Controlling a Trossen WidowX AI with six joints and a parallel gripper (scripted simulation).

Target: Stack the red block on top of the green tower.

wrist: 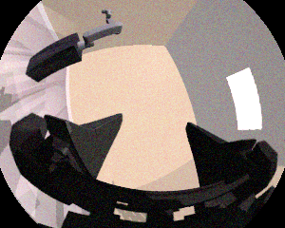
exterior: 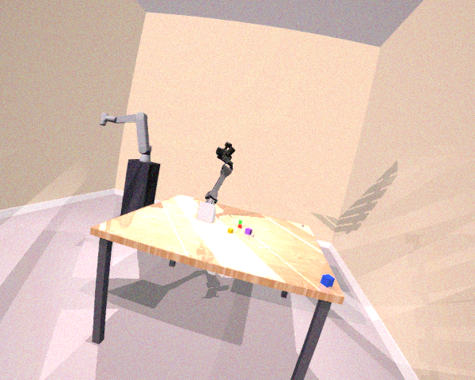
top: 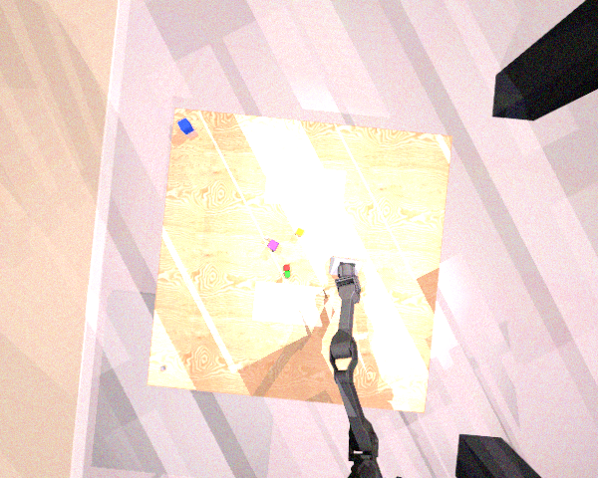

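My gripper tip is 370 mm short of the red block, 650 mm to the left of it and 540 mm above it. Also, from my gripper tip: purple block: 440 mm ahead, 740 mm to the right, 530 mm below; yellow block: 330 mm ahead, 820 mm to the right, 540 mm below; blue block: 890 mm ahead, 1250 mm to the right, 530 mm below.
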